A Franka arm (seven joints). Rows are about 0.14 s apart.
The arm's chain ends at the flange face. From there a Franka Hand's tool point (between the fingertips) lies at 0.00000 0.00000 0.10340 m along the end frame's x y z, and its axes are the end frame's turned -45 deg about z.
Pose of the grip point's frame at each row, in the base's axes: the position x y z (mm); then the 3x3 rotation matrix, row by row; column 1 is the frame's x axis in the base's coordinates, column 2 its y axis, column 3 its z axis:
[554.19, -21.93, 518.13], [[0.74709, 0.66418, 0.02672], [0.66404, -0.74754, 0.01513], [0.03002, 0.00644, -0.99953]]
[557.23, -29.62, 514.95], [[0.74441, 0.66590, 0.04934], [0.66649, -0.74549, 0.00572], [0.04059, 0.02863, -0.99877]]
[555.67, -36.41, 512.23], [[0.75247, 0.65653, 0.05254], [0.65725, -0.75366, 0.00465], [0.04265, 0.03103, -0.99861]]
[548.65, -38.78, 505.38], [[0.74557, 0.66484, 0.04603], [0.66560, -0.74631, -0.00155], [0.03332, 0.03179, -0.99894]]
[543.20, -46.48, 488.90], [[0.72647, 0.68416, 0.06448], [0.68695, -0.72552, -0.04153], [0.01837, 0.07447, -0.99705]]
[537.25, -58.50, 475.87], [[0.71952, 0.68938, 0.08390], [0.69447, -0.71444, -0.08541], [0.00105, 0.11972, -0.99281]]
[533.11, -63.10, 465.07], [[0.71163, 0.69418, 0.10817], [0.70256, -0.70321, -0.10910], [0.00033, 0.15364, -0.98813]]
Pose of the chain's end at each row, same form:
[551.43, -23.49, 621.48], [[0.99792, -0.05863, 0.02672], [-0.05904, -0.99814, 0.01513], [0.02578, -0.01667, -0.99953]]
[552.13, -30.21, 618.22], [[0.99724, -0.05551, 0.04934], [-0.05586, -0.99842, 0.00572], [0.04895, -0.00846, -0.99877]]
[550.24, -36.89, 615.49], [[0.99631, -0.06784, 0.05254], [-0.06817, -0.99766, 0.00465], [0.05210, -0.00822, -0.99861]]
[543.89, -38.62, 608.67], [[0.99731, -0.05708, 0.04603], [-0.05707, -0.99837, -0.00155], [0.04604, -0.00108, -0.99894]]
[536.53, -42.19, 591.99], [[0.99747, -0.02992, 0.06448], [-0.02727, -0.99877, -0.04153], [0.06565, 0.03967, -0.99705]]
[528.57, -49.67, 578.53], [[0.99624, -0.02131, 0.08390], [-0.01412, -0.99625, -0.08541], [0.08540, 0.08391, -0.99281]]
[521.93, -51.82, 567.24], [[0.99406, -0.01234, 0.10817], [-0.00046, -0.99403, -0.10910], [0.10887, 0.10841, -0.98813]]

